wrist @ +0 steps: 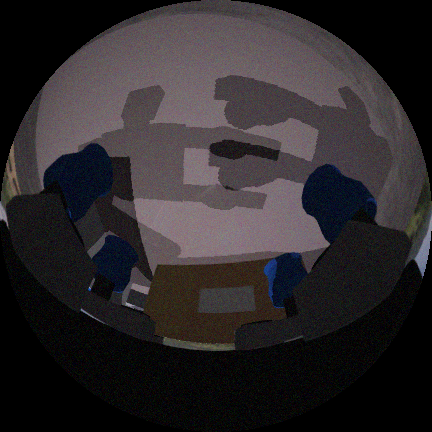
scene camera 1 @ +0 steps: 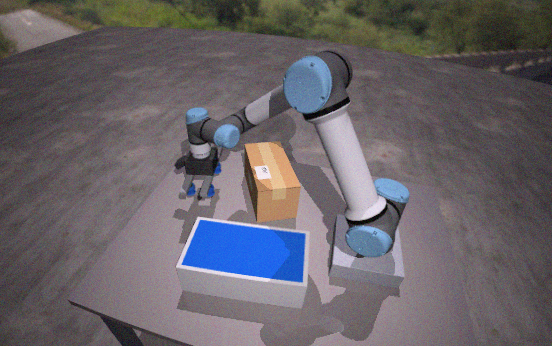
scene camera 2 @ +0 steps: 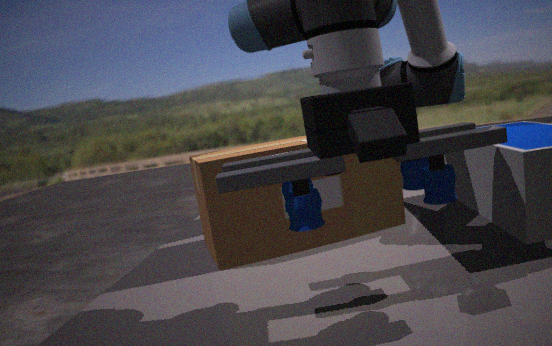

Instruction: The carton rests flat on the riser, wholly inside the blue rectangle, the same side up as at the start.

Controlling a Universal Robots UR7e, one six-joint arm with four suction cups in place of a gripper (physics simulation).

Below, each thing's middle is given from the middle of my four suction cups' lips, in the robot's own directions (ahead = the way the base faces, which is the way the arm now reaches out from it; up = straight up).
Now: suction cup 25 cm past the brown carton [scene camera 2: 242, 227], 6 cm to the left of it and 3 cm above it. The rest, counted from my suction cup: white riser with blue rectangle [scene camera 1: 262, 264] 20 cm behind, 33 cm to the left, 5 cm below.
